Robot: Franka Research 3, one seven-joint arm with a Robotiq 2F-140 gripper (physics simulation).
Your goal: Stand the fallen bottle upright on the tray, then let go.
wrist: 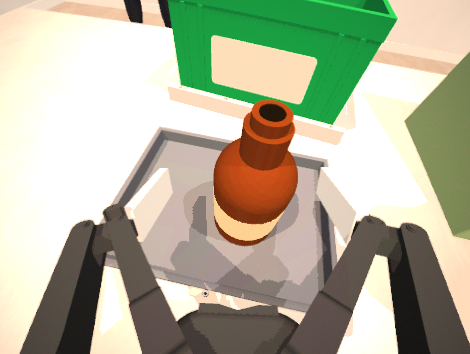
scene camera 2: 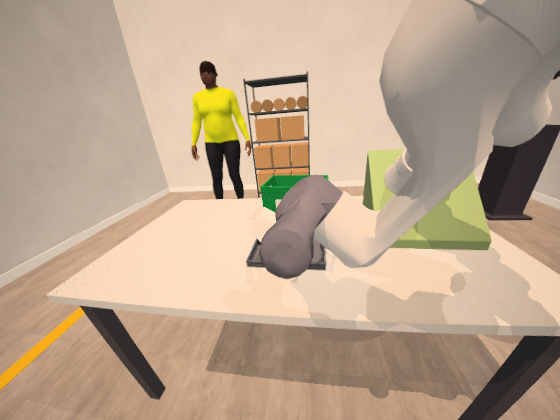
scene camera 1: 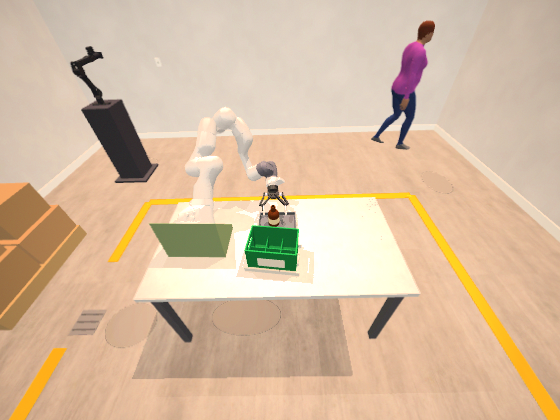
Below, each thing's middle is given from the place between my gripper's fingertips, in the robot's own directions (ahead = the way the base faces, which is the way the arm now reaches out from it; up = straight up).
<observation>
My gripper is now 10 mm past the brown bottle (wrist: 255,177).
</observation>
